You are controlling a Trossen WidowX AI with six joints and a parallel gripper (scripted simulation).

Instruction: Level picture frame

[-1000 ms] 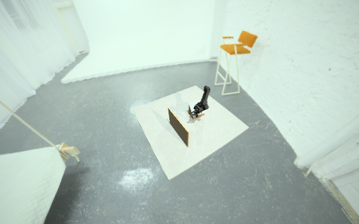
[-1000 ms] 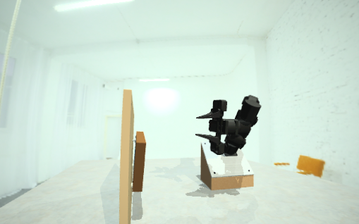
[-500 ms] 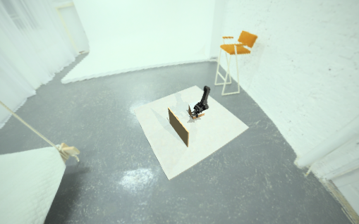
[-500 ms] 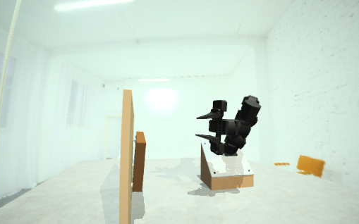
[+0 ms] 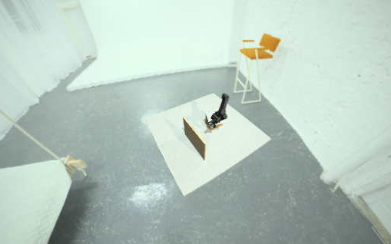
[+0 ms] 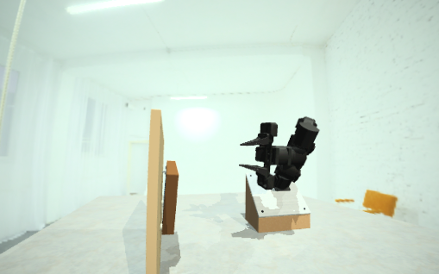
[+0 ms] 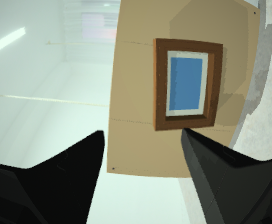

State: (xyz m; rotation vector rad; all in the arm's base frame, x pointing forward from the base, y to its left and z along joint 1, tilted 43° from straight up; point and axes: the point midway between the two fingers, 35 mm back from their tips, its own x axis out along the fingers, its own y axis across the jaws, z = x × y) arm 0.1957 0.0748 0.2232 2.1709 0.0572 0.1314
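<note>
My gripper tip is now 190 mm short of the picture frame, 20 mm to the right of it and 90 mm above it. From my gripper tip the other things lie so: wall board: 200 mm ahead, 30 mm to the left, 110 mm below.
</note>
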